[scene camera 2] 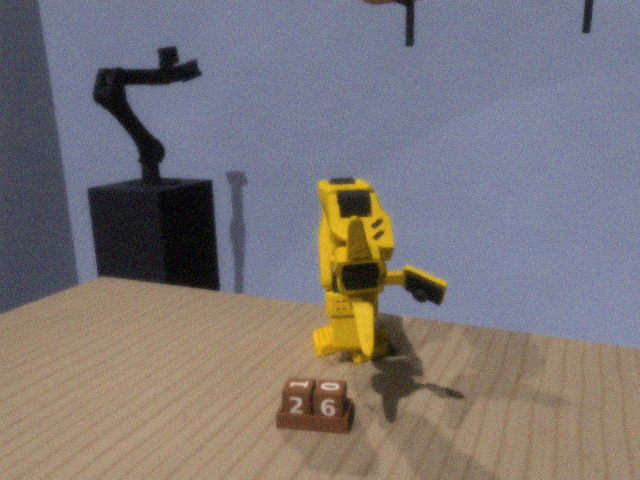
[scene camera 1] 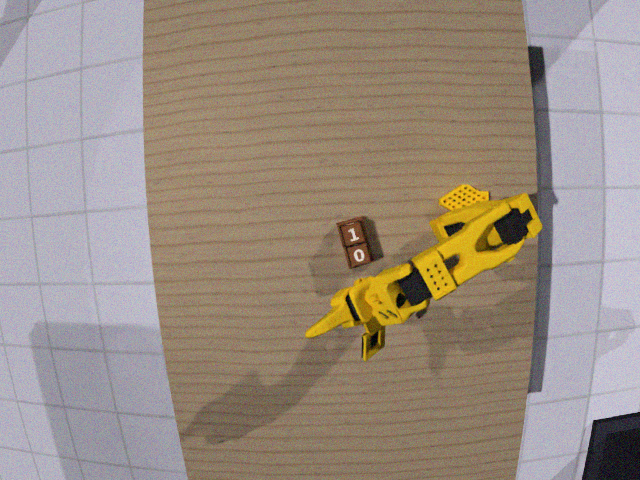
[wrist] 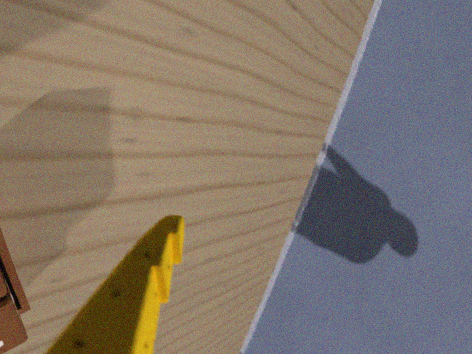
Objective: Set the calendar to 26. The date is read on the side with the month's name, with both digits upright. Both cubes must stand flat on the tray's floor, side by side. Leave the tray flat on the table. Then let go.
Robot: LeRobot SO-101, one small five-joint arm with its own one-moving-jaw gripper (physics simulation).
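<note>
Two brown cubes sit side by side in the brown tray (scene camera 2: 312,423) (wrist: 14,326). The left cube (scene camera 1: 353,234) (scene camera 2: 296,405) shows 2 on its front and 1 on top. The right cube (scene camera 1: 358,254) (scene camera 2: 328,407) shows 6 on its front and 0 on top. Both front digits are upright in scene camera 2. Both cubes look level, and the tray looks flat on the table. No month's name is readable; a cropped white mark shows at the lower left edge of the wrist view. My gripper (scene camera 2: 361,286) is fully open, empty, above the table and apart from the cubes.
The wooden table (scene camera 1: 232,155) (scene camera 2: 129,361) (wrist: 225,75) bears the tray. The yellow arm's base stands at the table's right edge in scene camera 1. A black arm (scene camera 2: 129,113) on a dark pedestal (scene camera 2: 155,232) stands beyond the table.
</note>
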